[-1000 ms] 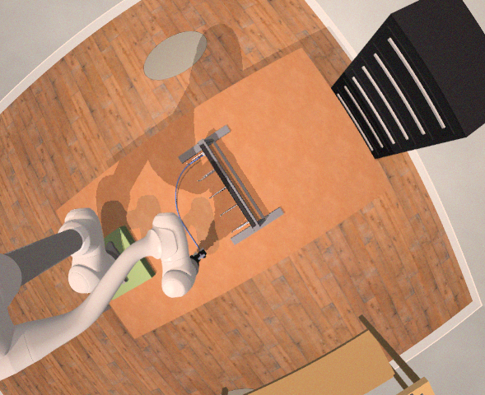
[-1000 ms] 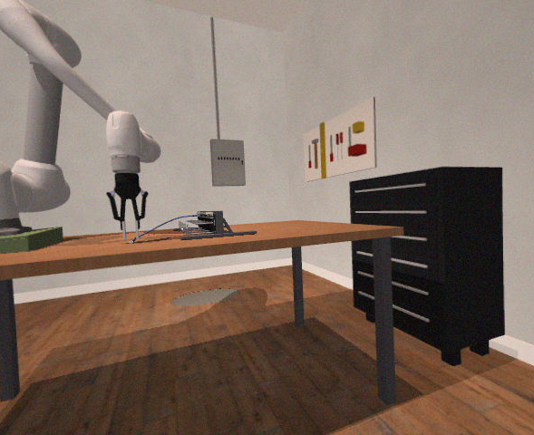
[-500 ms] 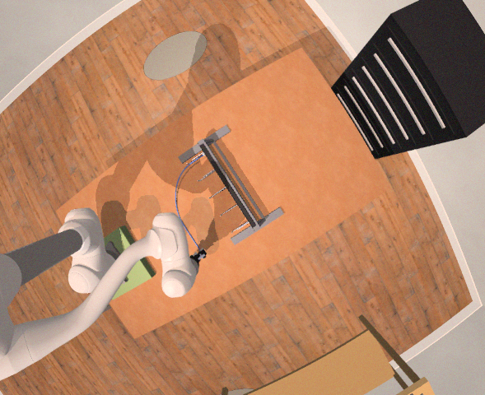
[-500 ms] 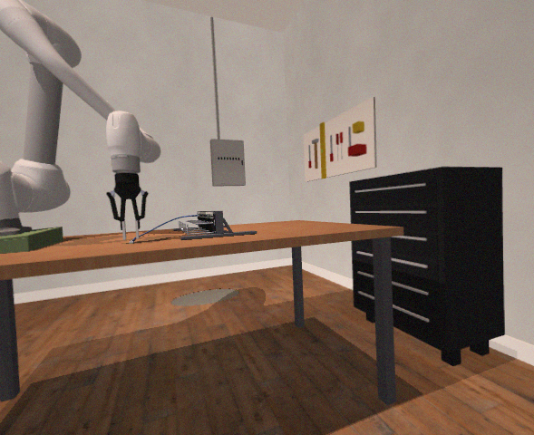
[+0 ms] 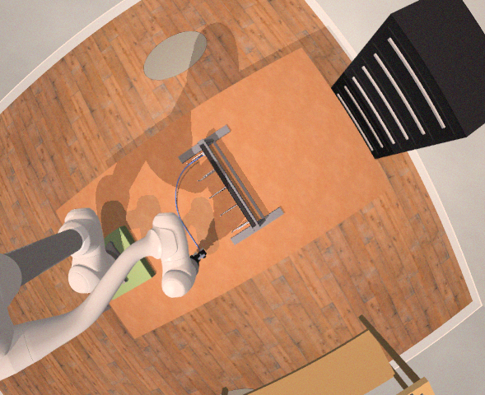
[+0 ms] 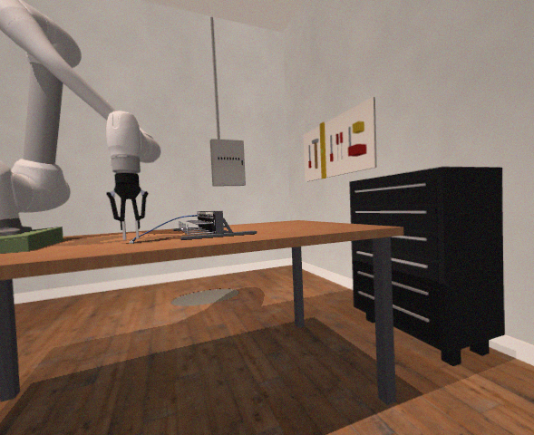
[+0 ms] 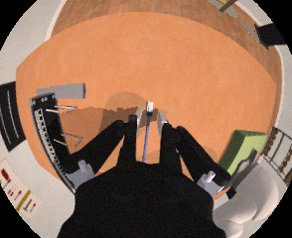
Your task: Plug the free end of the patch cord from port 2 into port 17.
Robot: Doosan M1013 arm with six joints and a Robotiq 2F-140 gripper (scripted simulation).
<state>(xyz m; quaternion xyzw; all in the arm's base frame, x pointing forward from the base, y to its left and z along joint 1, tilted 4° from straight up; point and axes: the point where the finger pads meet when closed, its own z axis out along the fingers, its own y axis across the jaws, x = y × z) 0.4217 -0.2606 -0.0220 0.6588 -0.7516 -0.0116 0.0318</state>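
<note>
Right now my hand is 4 cm above the pale plug and 2 cm to the left of it.
</note>
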